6 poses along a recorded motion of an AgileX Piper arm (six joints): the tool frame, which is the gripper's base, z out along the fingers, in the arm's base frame.
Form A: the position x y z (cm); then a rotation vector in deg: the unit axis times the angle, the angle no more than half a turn.
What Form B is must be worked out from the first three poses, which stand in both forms.
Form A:
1: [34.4, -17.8, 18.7, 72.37, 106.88, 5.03]
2: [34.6, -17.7, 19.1, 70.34, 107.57, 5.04]
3: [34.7, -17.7, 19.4, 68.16, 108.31, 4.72]
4: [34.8, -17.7, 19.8, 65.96, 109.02, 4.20]
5: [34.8, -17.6, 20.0, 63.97, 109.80, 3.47]
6: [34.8, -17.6, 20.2, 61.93, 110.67, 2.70]
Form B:
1: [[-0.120, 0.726, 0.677], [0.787, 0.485, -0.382], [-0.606, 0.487, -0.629]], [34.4, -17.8, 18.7]
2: [[-0.138, 0.712, 0.688], [0.773, 0.512, -0.374], [-0.619, 0.480, -0.622]], [34.6, -17.7, 19.1]
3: [[-0.159, 0.699, 0.698], [0.757, 0.540, -0.369], [-0.634, 0.469, -0.614]], [34.7, -17.7, 19.4]
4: [[-0.178, 0.686, 0.706], [0.738, 0.568, -0.365], [-0.651, 0.456, -0.607]], [34.8, -17.7, 19.8]
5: [[-0.197, 0.675, 0.711], [0.719, 0.593, -0.363], [-0.667, 0.439, -0.602]], [34.8, -17.6, 20.0]
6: [[-0.218, 0.664, 0.715], [0.698, 0.618, -0.361], [-0.682, 0.420, -0.599]], [34.8, -17.6, 20.2]
